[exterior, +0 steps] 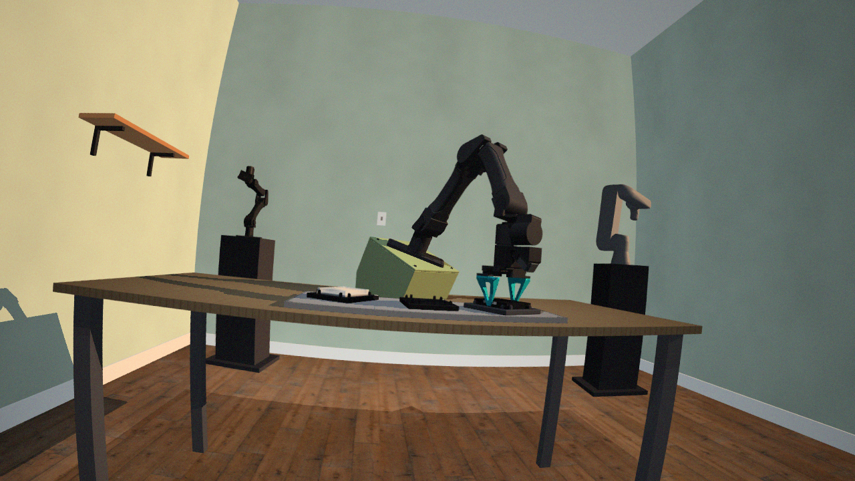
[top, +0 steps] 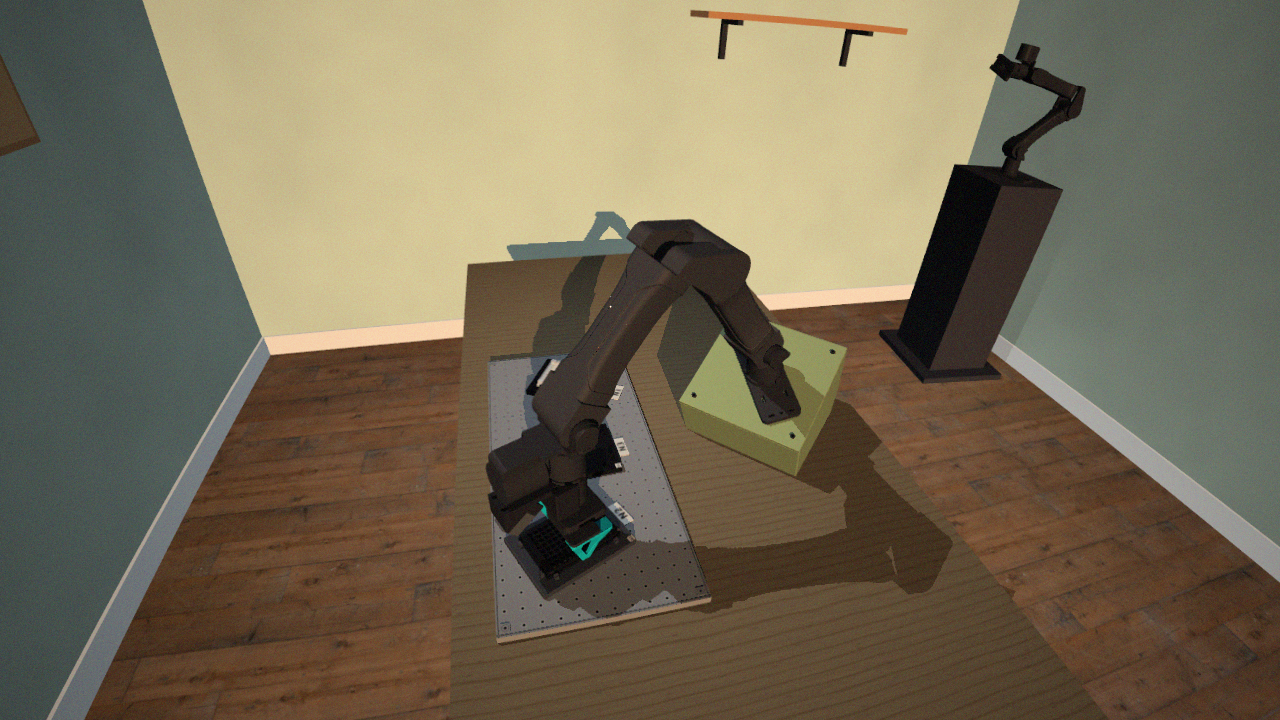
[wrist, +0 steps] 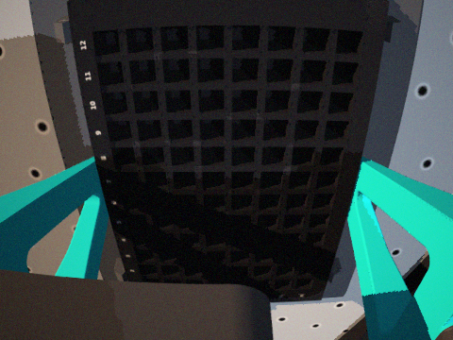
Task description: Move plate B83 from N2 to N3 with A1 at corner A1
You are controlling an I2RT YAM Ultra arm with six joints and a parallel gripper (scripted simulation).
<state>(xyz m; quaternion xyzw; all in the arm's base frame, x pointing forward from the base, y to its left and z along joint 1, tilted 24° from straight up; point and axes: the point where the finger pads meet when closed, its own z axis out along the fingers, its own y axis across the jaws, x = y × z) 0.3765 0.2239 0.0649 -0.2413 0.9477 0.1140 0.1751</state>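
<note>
The A1 mark lies 90 mm behind my hand, 10 mm to the left of it and 10 mm below it. Also, from my hand: N2 label 80 mm behind, 50 mm to the right, 20 mm below; then black 96-well plate right at my hand; then white plate 400 mm to the right, 20 mm behind.
</note>
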